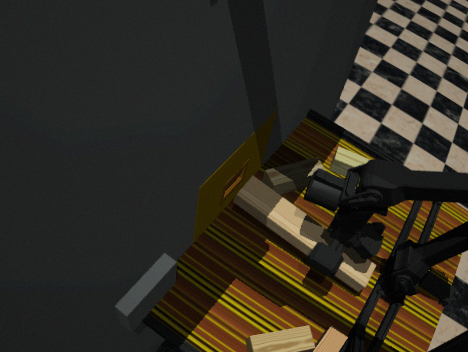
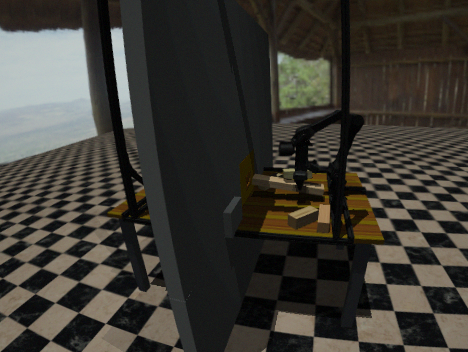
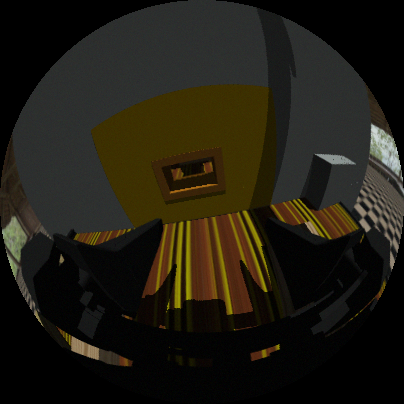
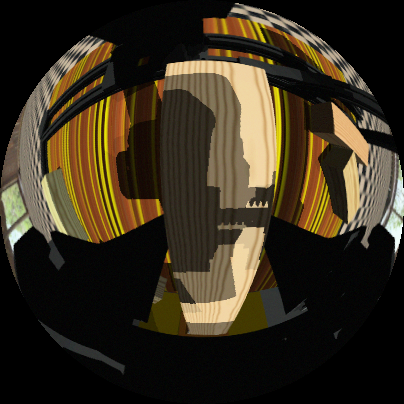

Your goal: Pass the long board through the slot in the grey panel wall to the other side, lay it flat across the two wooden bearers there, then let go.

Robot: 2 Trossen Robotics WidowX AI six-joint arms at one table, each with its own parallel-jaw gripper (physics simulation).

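Frame: origin at the left arm's base, x ahead, y left, z up, level; millimetres.
Where they show: left gripper, between the fingertips: [image 3: 215,224]; right gripper, between the fingertips: [image 2: 300,187] [image 4: 215,217]; right arm's base, origin of its link: [image 1: 392,288] [image 4: 178,48].
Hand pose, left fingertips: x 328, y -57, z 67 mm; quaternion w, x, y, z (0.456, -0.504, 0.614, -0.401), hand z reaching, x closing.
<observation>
Each offset is from my left fingertips to the top centre of the thing. "spot": to the spot under its first point. Level surfaces: height alone.
The long pale wooden board [image 1: 281,213] [image 2: 281,182] [image 4: 222,158] hangs level a little above the striped table {dz -86 mm} [image 1: 253,297]. My right gripper [image 1: 324,241] [image 2: 300,184] [image 4: 215,217] is shut on the board, towards the end away from the wall. The board's other end lies just in front of the slot [image 1: 234,183] [image 3: 190,176] in the yellow patch [image 1: 215,202] [image 3: 143,143] of the grey panel wall [image 1: 145,105] [image 2: 198,140]. My left gripper [image 3: 215,224] is open and empty on the other side, facing the slot; no board sticks out there.
Two loose wooden blocks {dx +435, dy -205, dz -39 mm} [image 1: 281,339] {spot: dx +518, dy -144, dz -42 mm} [image 1: 332,340] [image 2: 302,216] lie at the table's front edge. Two more blocks {dx +241, dy +176, dz -36 mm} [image 1: 285,176] {dx +376, dy +325, dz -39 mm} [image 1: 348,158] lie behind the board. A grey foot block [image 1: 145,291] [image 3: 327,177] juts from the wall. Black frame posts [image 2: 344,140] stand beside the right arm.
</observation>
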